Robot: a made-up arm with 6 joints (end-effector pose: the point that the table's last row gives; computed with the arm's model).
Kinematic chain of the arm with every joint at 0, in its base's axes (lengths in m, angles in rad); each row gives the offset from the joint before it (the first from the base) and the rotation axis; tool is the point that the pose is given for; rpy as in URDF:
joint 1: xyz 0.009 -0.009 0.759 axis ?
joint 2: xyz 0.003 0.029 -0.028 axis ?
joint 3: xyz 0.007 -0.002 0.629 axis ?
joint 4: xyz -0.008 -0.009 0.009 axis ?
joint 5: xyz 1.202 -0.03 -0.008 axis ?
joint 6: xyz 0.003 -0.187 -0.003 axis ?
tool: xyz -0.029 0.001 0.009 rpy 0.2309 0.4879 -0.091
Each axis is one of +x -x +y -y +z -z.
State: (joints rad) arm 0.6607 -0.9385 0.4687 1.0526 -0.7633 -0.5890
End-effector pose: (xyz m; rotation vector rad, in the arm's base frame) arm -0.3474 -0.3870 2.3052 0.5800 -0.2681 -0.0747
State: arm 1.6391 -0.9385 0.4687 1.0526 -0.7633 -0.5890
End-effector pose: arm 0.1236 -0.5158 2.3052 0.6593 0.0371 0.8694
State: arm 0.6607 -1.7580 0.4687 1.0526 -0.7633 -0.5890
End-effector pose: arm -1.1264 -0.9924 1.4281 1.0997 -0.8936 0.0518
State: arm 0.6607 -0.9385 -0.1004 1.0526 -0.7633 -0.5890
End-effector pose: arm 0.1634 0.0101 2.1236 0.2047 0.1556 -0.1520
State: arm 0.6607 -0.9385 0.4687 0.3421 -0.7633 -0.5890
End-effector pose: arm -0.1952 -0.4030 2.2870 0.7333 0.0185 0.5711
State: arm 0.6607 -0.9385 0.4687 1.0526 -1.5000 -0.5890
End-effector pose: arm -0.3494 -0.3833 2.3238 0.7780 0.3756 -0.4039
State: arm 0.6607 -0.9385 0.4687 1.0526 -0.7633 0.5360
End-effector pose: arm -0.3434 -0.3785 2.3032 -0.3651 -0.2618 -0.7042
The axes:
joint 1: +z
joint 2: +y
joint 3: -y
joint 4: -x
joint 5: -y
joint 6: -x

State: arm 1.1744 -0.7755 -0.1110 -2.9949 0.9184 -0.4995
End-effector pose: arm -0.0228 0.5362 1.9105 -2.1527 -1.2184 0.1084
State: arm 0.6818 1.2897 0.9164 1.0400 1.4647 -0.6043
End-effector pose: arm 1.4689 1.0178 0.6365 -0.0941 -0.1654 1.6304
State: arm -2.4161 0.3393 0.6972 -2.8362 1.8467 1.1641
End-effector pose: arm -0.8522 -1.0756 1.7218 -1.3975 1.4459 1.1047
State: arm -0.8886 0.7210 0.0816 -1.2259 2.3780 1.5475
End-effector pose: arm 0.7941 -1.0238 0.3175 0.3182 0.1111 3.0178
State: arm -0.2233 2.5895 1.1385 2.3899 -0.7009 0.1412
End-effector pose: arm 0.6472 0.0346 -0.9602 -2.5295 1.1215 0.2229
